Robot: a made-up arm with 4 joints.
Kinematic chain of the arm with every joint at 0, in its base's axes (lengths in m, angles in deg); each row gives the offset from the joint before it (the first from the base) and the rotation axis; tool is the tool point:
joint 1: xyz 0 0 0.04 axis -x
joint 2: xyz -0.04 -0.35 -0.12 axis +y
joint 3: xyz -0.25 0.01 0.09 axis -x
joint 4: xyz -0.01 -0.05 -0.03 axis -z
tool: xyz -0.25 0 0.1
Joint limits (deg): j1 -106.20..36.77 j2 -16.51..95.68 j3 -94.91..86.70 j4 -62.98..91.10
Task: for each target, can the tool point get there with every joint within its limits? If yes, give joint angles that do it. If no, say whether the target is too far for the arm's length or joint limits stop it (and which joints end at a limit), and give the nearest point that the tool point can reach.
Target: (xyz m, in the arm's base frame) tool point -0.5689 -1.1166 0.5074
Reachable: no: too far | nearest point -0.4136 -0.6003 0.2713 | short by 0.589 m
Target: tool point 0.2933 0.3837 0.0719
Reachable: no: joint limits stop it (at a limit: joint 1, joint 2) | nearest point 0.1442 -0.0094 0.2673 | short by 0.464 m
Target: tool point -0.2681 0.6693 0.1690
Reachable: no: joint limits stop it (at a limit: joint 1, joint 2) | nearest point -0.3052 0.3565 -0.1145 | short by 0.424 m
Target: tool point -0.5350 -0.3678 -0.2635
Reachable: yes | joints -41.00 2.43 -21.61 -16.09
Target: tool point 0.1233 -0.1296 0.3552
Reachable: yes | joints 17.30 76.07 -32.38 73.31
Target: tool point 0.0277 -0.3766 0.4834
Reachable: yes | joints 5.60 81.90 -15.55 -2.65
